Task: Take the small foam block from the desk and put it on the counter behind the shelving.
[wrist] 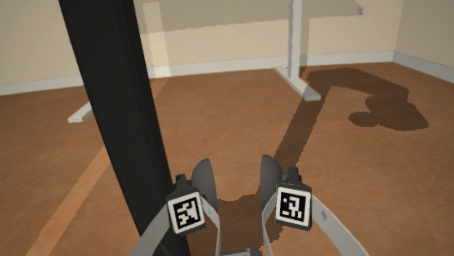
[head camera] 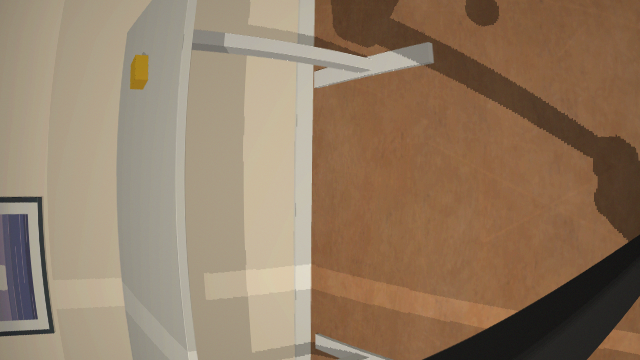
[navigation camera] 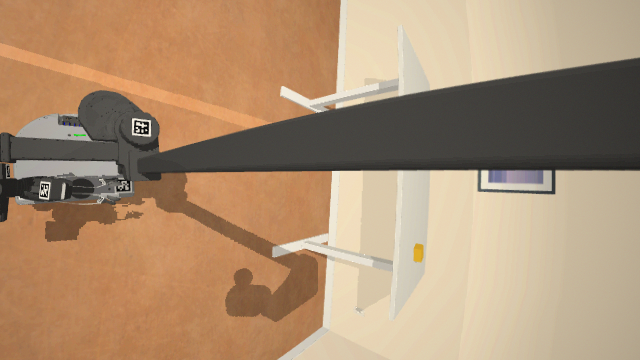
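Where they show: gripper, fingertip midpoint: [wrist: 236, 176] [navigation camera: 121, 191]; robot's base at its link origin: [navigation camera: 81, 186].
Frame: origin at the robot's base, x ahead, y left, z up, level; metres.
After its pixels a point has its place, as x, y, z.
Observation:
A small yellow foam block [head camera: 139, 72] @(0.441, 1.320, 0.980) [navigation camera: 418, 253] @(0.446, 1.321, 0.979) lies on the desk [head camera: 150, 175] @(0.126, 1.254, 0.950) [navigation camera: 412, 215] @(0.204, 1.255, 0.950), near one end of its white top. The head and navigation views are turned sideways. My gripper [wrist: 236, 176] @(0.010, 0.103, 0.342) is open in the wrist view, with bare floor showing between its two fingertips. It also shows in the navigation view, folded in over the robot's base, well away from the desk and the block. The counter and the shelving do not show in these views.
The desk's white legs [head camera: 300, 52] @(0.577, 1.334, 0.373) [navigation camera: 350, 254] @(0.562, 1.340, 0.499) [wrist: 295, 45] @(0.580, 1.334, 0.235) end in feet on the brown floor. A framed picture [head camera: 20, 270] @(-0.182, 1.839, 1.395) [navigation camera: 517, 181] @(0.021, 1.816, 1.520) hangs on the wall behind the desk. My dark mast [navigation camera: 400, 125] @(-0.071, 0.116, 1.213) [wrist: 117, 100] @(-0.065, 0.116, 0.410) crosses the navigation and wrist views.

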